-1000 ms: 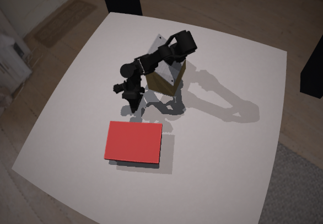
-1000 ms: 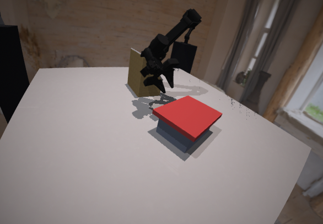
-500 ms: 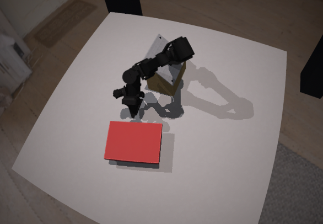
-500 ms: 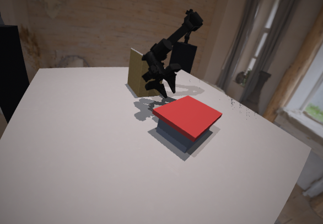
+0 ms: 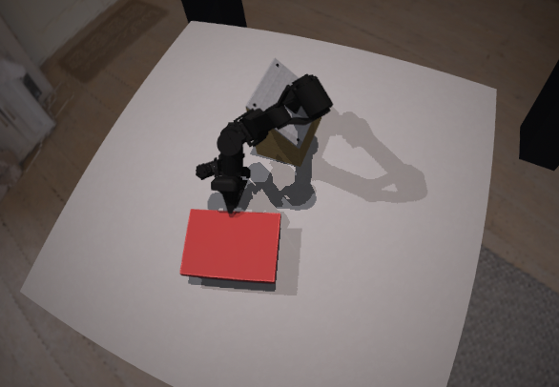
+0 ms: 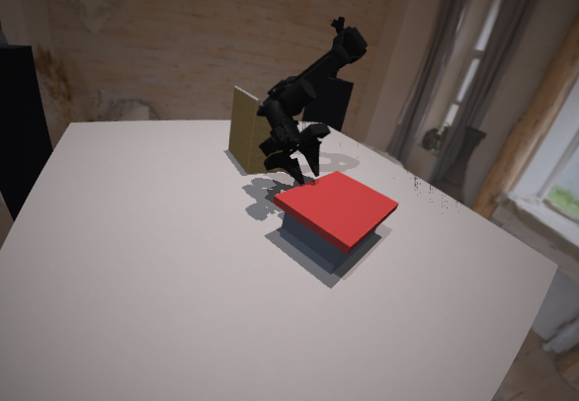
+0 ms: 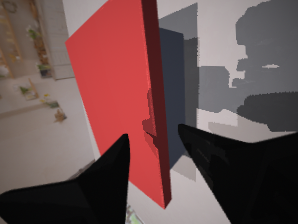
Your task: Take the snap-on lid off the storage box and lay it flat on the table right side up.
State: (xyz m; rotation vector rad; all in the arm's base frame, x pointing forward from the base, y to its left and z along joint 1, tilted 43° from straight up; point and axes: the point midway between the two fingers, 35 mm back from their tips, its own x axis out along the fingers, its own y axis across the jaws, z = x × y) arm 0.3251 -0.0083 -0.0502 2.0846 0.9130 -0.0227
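Now: gripper tip 9 cm short of the red lid, 3 cm to the right of it and 1 cm above it. Round my gripper tip: grey-blue storage box (9 cm ahead, 3 cm to the left, 6 cm below).
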